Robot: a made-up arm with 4 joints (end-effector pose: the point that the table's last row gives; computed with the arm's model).
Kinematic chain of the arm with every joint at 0, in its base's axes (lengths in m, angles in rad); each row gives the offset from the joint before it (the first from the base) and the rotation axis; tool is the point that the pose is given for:
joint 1: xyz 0 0 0.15 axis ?
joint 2: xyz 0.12 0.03 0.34 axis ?
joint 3: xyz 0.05 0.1 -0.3 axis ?
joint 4: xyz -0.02 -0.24 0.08 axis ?
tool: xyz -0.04 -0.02 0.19
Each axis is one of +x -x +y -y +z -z.
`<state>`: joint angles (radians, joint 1 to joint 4).
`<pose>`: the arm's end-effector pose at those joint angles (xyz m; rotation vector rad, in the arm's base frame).
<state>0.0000 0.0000 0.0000 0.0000</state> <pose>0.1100 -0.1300 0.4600 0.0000 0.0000 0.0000</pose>
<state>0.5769 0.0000 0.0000 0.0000</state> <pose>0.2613 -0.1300 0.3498 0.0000 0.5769 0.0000</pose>
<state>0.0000 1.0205 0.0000 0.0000</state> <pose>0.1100 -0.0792 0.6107 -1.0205 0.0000 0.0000</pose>
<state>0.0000 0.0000 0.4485 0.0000</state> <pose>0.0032 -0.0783 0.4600 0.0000 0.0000 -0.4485</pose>
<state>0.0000 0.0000 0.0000 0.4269</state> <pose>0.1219 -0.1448 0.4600 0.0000 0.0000 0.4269</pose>
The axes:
joint 1: +y
joint 2: -x
joint 3: -z
joint 4: +z

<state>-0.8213 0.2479 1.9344 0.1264</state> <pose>-0.2221 0.2627 0.2785 0.5773 -0.7996 -1.7843</pose>
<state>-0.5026 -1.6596 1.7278 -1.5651</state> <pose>-0.2658 0.0447 0.5893 0.3287 2.1031 -1.9307</pose>
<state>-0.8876 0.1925 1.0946 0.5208</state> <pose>-0.3002 0.0367 0.2693 0.0794 -0.9150 -0.6191</pose>
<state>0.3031 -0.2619 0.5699 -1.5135</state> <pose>0.1139 -0.0073 0.4276 -0.1564 0.4566 -2.0906</pose>
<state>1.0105 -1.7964 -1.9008 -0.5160</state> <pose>0.6103 0.0333 0.0420 1.6269 -0.4633 0.1280</pose>
